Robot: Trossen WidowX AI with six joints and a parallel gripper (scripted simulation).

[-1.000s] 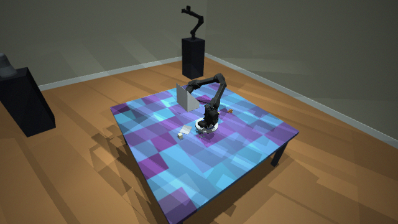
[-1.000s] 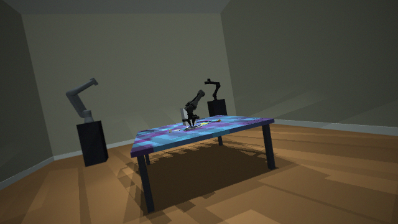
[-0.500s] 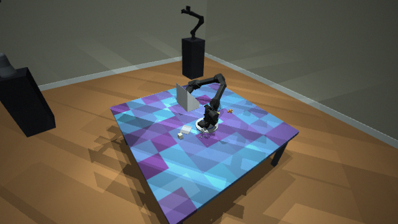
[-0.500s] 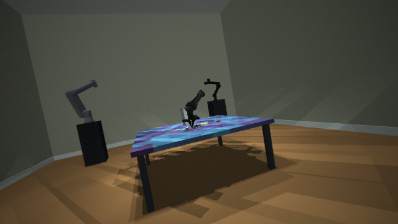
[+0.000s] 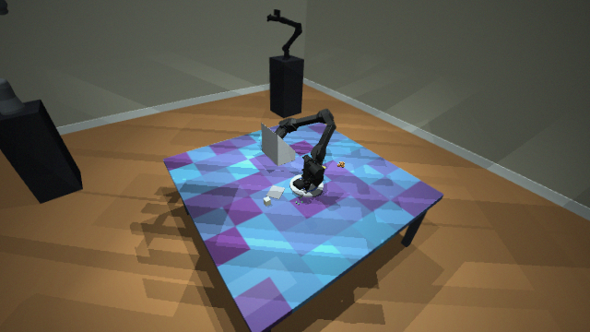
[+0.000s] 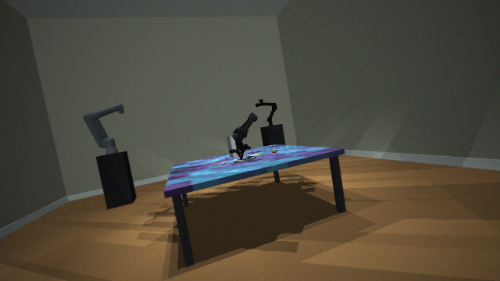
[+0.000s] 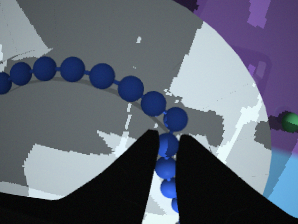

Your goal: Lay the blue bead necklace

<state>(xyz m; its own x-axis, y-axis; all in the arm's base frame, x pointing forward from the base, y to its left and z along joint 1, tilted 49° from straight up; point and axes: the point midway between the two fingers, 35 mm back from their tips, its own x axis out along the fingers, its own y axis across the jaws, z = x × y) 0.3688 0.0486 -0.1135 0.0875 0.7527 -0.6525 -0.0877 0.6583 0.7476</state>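
My gripper tip is now 40 mm to the right of the round white bead board, 40 mm past it and 10 mm above it. Also, from my gripper tip: cream cube (240 mm to the right, 60 mm behind); yellow patch (200 mm to the left, 140 mm behind, 10 mm below); flat grey square (140 mm to the right, 110 mm behind, 10 mm below).
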